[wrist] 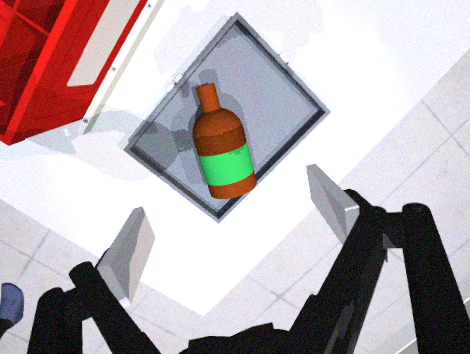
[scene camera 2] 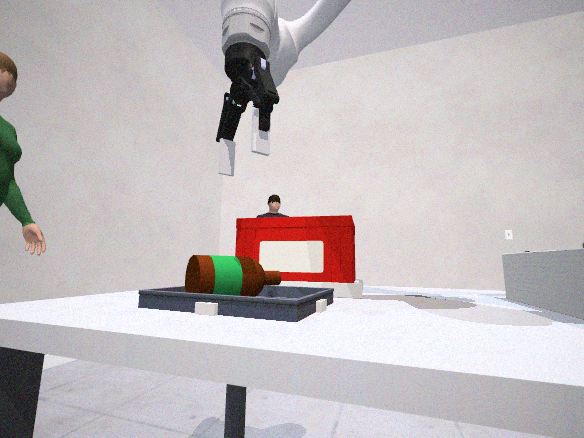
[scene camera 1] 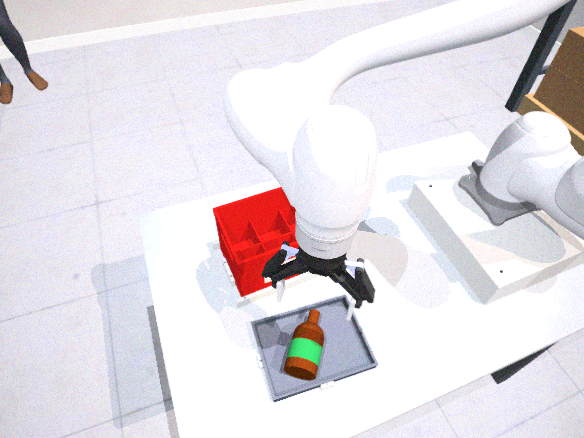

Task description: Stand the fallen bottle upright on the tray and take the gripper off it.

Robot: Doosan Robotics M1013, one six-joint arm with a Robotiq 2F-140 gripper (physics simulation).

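Places are measured from the arm's base along level axes (x back, y left, z down), in metres.
Pixels of known places: gripper, fingertip midpoint: (wrist: 227, 203) (scene camera 2: 241, 165) (scene camera 1: 314, 304); arm's base, origin of the base link: (scene camera 1: 499, 195).
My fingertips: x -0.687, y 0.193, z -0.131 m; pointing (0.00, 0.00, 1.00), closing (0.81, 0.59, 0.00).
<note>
For each thing: its top centre in the pictures, then the offset to it from my fingertips.
- brown bottle, middle of its top: (wrist: 219, 145) (scene camera 2: 239, 256) (scene camera 1: 308, 334) dx +0.000, dy -0.009, dz +0.158 m
- grey tray, middle of its top: (wrist: 226, 130) (scene camera 2: 245, 288) (scene camera 1: 312, 342) dx +0.014, dy -0.007, dz +0.212 m
- red crate, middle of its top: (scene camera 1: 277, 217) (scene camera 2: 300, 222) dx +0.023, dy -0.282, dz +0.062 m
A brown bottle (scene camera 1: 306, 350) (scene camera 2: 227, 275) (wrist: 225, 160) with a green band lies on its side in the grey tray (scene camera 1: 345, 345) (scene camera 2: 250, 306) (wrist: 280, 100). In scene camera 1 its neck points towards the red crate and its base is near the tray's front rim. My gripper (scene camera 1: 315, 309) (scene camera 2: 243, 164) (wrist: 227, 203) is open and empty, its two pale fingertips wide apart. It hangs well above the tray and bottle, fingers pointing down, not touching either. In the wrist view the bottle shows beyond and between the fingertips.
A red crate (scene camera 1: 252, 272) (scene camera 2: 345, 250) (wrist: 55, 105) with compartments stands on the table behind the tray. The arm's white base block (scene camera 1: 445, 240) (scene camera 2: 545, 280) stands to the right. A person in green (scene camera 2: 10, 145) is at the left and another person (scene camera 2: 274, 205) is behind the crate.
</note>
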